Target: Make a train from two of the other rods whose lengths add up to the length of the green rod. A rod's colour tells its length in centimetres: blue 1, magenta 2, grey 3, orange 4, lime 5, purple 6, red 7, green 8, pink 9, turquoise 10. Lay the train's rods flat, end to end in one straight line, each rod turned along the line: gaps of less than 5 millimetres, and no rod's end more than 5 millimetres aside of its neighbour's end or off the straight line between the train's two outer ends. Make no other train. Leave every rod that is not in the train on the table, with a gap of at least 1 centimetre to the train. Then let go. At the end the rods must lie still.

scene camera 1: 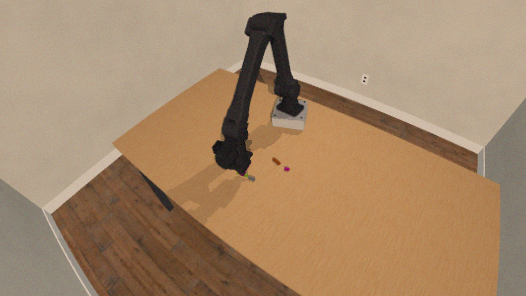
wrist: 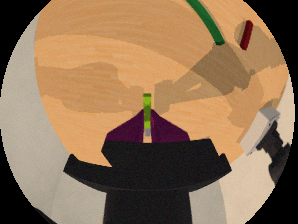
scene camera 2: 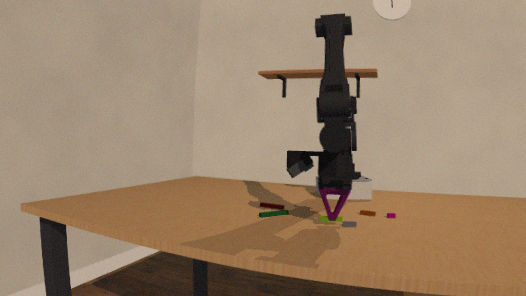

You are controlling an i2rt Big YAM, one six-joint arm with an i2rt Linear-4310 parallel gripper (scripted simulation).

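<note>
The gripper (scene camera 2: 332, 219) is visible; the wrist view shows the gripper (wrist: 147, 112) as well.
</note>
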